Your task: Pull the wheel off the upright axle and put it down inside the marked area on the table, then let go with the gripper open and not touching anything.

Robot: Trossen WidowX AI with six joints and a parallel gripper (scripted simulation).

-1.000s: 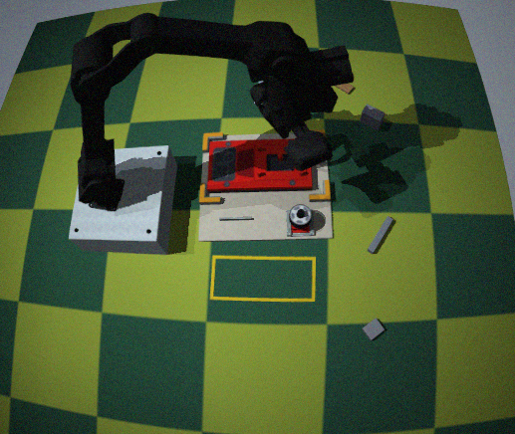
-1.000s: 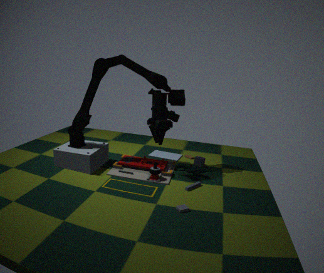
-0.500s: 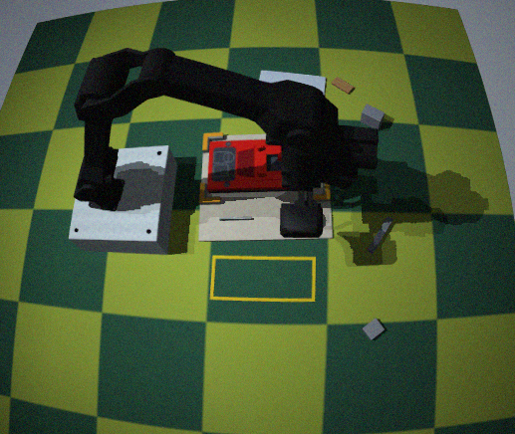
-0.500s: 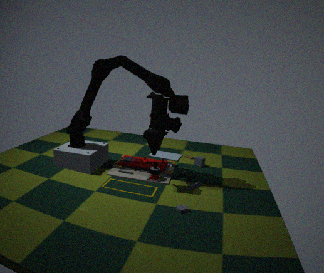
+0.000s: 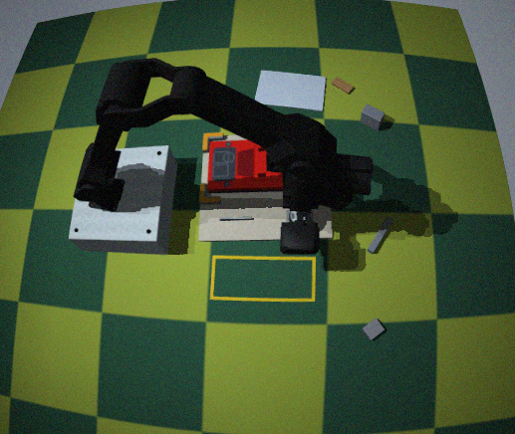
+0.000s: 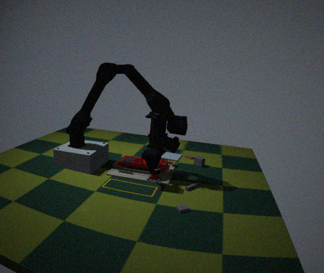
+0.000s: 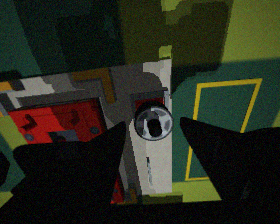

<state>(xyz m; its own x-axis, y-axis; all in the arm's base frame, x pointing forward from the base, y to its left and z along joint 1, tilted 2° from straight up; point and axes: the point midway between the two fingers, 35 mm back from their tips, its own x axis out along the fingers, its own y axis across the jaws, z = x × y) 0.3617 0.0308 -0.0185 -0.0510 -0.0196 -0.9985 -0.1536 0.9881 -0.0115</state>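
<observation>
Right now my gripper tip is right at the wheel. The rest, counted from my gripper tip: grey rod 16 cm ahead, 3 cm below; pale plate 31 cm to the left, 6 cm behind, 3 cm below; brown block 35 cm to the left, 5 cm ahead, 3 cm below.
</observation>
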